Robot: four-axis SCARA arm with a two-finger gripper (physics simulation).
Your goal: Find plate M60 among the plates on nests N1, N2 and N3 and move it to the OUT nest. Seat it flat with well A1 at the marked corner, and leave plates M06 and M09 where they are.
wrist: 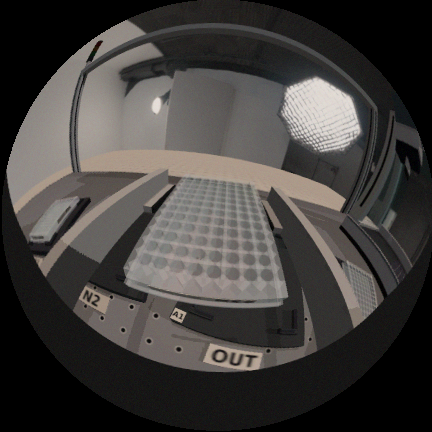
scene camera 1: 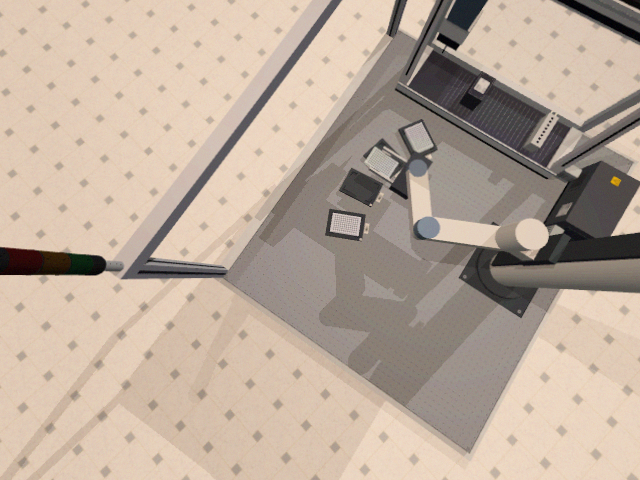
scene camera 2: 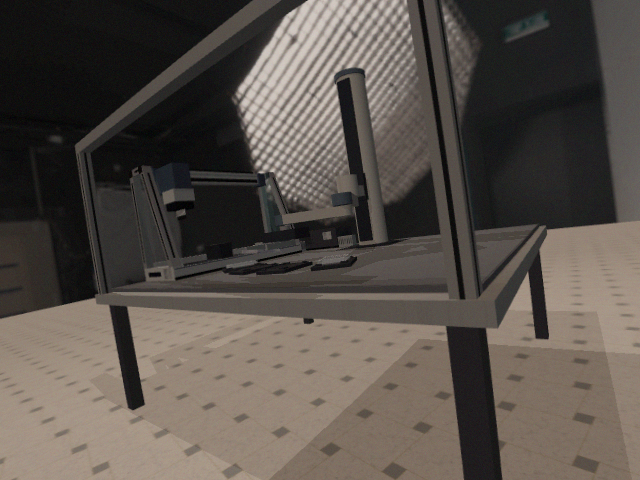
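Pixels of known places: gripper, fingertip midpoint: (wrist: 218,185) (scene camera 1: 376,157) (scene camera 2: 256,248); arm's base, origin of the base link: (scene camera 1: 504,268).
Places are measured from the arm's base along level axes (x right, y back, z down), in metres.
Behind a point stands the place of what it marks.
My gripper (wrist: 218,185) @(x 0.074, y -0.733, z -0.097 m) (scene camera 1: 385,162) @(x 0.074, y -0.733, z -0.097 m) is shut on a clear well plate (wrist: 215,240) @(x 0.078, y -0.675, z -0.083 m) (scene camera 1: 381,161) @(x 0.081, y -0.707, z -0.080 m), one finger along each long side. It holds the plate level over the black OUT nest (wrist: 240,327) @(x 0.109, y -0.636, z -0.025 m), with a gap visible at the near edge. The A1 tag (wrist: 178,314) @(x 0.059, y -0.642, z -0.025 m) is at the nest's near left corner. The nest N2 (wrist: 117,270) @(x -0.012, y -0.664, z -0.025 m) (scene camera 1: 360,186) @(x -0.044, y -0.725, z -0.025 m) to the left is bare. Another plate (wrist: 55,220) @(x -0.181, y -0.678, z -0.039 m) (scene camera 1: 347,224) @(x -0.226, y -0.678, z -0.037 m) (scene camera 2: 336,259) @(x -0.270, y -0.734, z -0.037 m) sits on the nest beyond N2. A third plate (wrist: 361,285) @(x 0.298, y -0.648, z -0.039 m) (scene camera 1: 417,136) @(x 0.295, y -0.637, z -0.036 m) sits on the right-hand nest. No plate code is readable.
The dark ribbed deck (scene camera 1: 506,121) @(x 0.553, y -0.346, z -0.062 m) with a gantry stands beyond the right-hand nest. A dark box (scene camera 1: 594,198) @(x 0.392, y 0.085, z -0.128 m) stands near the arm's column (scene camera 1: 563,273) @(x -0.060, y -0.045, z -0.368 m) (scene camera 2: 368,155) @(x -0.063, y -0.041, z -0.458 m). Frame posts (scene camera 2: 444,155) @(x -0.706, y -1.044, z -0.214 m) rise at the table edge.
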